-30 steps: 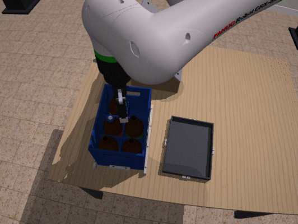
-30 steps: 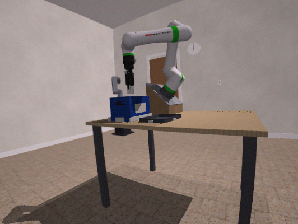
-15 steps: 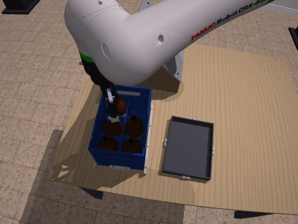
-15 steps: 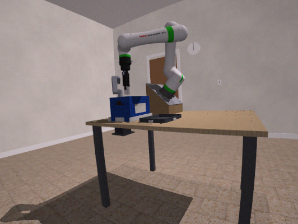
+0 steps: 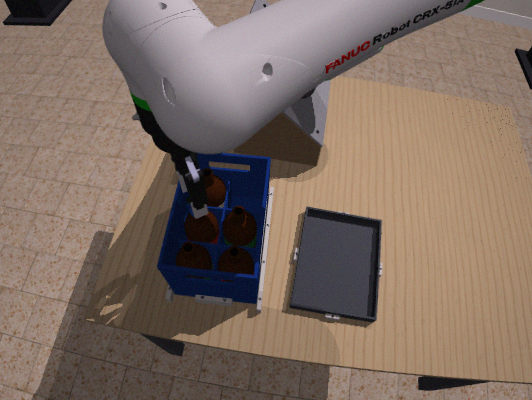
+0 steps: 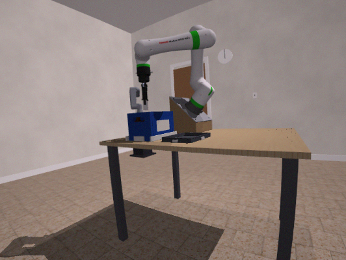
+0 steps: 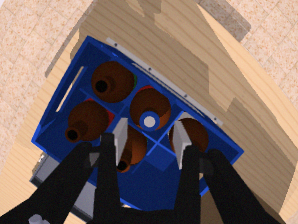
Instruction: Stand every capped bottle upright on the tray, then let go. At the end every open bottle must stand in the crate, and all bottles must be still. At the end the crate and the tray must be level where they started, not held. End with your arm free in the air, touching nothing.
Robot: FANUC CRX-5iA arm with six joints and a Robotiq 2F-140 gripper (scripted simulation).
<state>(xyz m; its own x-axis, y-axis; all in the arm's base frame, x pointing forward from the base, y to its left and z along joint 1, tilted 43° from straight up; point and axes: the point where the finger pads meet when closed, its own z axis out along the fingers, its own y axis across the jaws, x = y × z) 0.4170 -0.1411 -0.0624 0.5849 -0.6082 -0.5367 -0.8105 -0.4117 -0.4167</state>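
Now: the capped bottle 14 cm below my hand. Round my hand: dark grey tray (32 cm to the left, 21 cm below); blue crate (14 cm below, 4 cm to the left).
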